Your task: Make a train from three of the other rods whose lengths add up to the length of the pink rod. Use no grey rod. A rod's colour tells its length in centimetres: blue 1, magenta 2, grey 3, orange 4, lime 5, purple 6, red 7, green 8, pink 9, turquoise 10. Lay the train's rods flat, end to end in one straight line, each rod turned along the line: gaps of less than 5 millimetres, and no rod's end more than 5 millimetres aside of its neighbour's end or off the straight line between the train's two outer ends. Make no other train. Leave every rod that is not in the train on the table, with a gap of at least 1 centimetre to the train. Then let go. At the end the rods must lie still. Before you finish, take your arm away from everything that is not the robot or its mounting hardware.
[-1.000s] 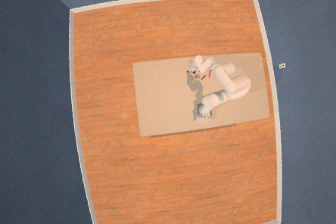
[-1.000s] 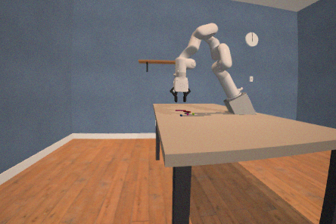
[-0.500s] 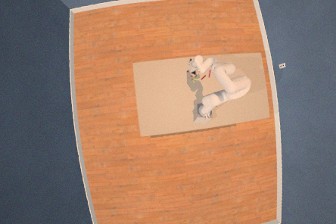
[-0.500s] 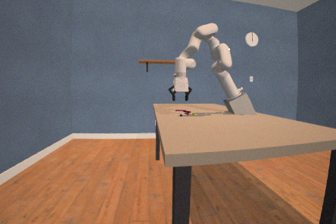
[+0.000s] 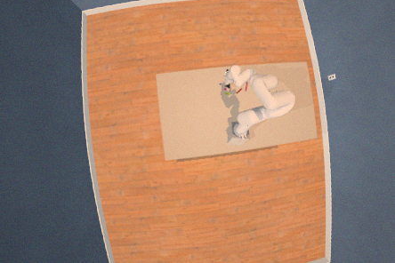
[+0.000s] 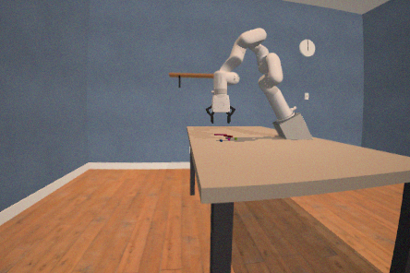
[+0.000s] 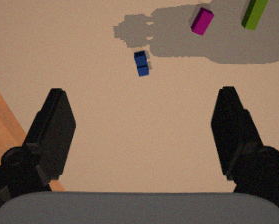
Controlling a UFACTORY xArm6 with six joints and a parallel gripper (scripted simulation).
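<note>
Right now the red rod is 140 mm to the right of my hand, 100 mm below it and 90 mm behind it. Round my hand: lime rod (100 mm below, 100 mm behind, 20 mm to the right); then grey rod (100 mm below, 60 mm behind, 50 mm to the right); then magenta rod (100 mm below, 50 mm behind, 10 mm to the right).
</note>
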